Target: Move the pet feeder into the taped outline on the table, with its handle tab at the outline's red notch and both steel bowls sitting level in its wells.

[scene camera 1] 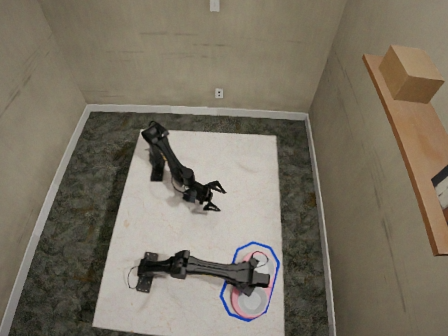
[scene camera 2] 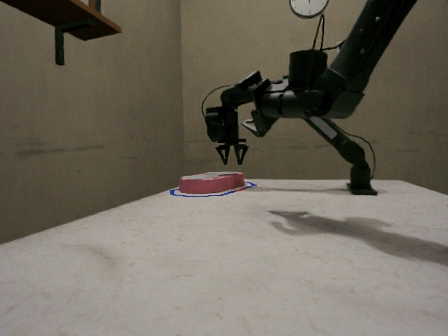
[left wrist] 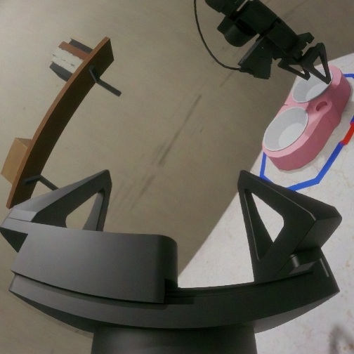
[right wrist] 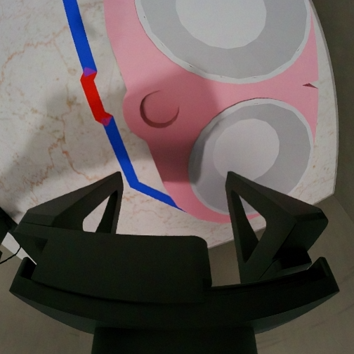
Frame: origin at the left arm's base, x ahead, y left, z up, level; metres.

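Where they show: left gripper, fingertip midpoint: [scene camera 1: 223,202] [scene camera 2: 235,105]; right gripper, fingertip midpoint: [scene camera 2: 232,164]; left arm's base, origin of the base link: [scene camera 1: 158,167]; right arm's base, origin of the base link: [scene camera 1: 147,272] [scene camera 2: 359,190].
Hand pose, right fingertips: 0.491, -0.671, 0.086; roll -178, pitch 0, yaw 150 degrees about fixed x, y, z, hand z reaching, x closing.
Note:
Each offset is from my right fingertips to the top centre of the thing, as dx, dy, dz. "pt": to the spot under its first point. Level surfaces: height alone.
The pink pet feeder {+0.068, +0.023, -0.040} [scene camera 1: 235,302] [scene camera 2: 207,186] [left wrist: 325,129] [right wrist: 172,70] stands level, mostly inside the blue outline {pt -0.045, -0.117, -0.085} [scene camera 1: 228,313] [left wrist: 305,185] [right wrist: 120,153]. In the right wrist view it covers part of the tape at the lower edge. Its round tab [left wrist: 322,106] [right wrist: 159,108] faces the red notch {pt -0.054, +0.078, -0.085} [scene camera 2: 242,189] [left wrist: 348,134] [right wrist: 94,97], with a gap between. One bowl {+0.064, -0.056, -0.038} [scene camera 1: 251,301] [left wrist: 287,131] [right wrist: 222,30] and the other bowl [left wrist: 311,91] [right wrist: 247,145] look level in their wells. My right gripper [scene camera 2: 233,163] [left wrist: 318,80] [right wrist: 174,178] is partly open, empty, above the feeder. My left gripper [scene camera 1: 222,201] [left wrist: 174,176] is wide open, empty, away from it.
The feeder lies near the edge of the white table {dz -0.086} [scene camera 1: 250,165]. A wall shelf [scene camera 1: 400,135] [left wrist: 70,110] holds a cardboard box [scene camera 1: 410,75] [left wrist: 16,155] and books [left wrist: 75,57]. My right arm partly hides the feeder in scene camera 1.

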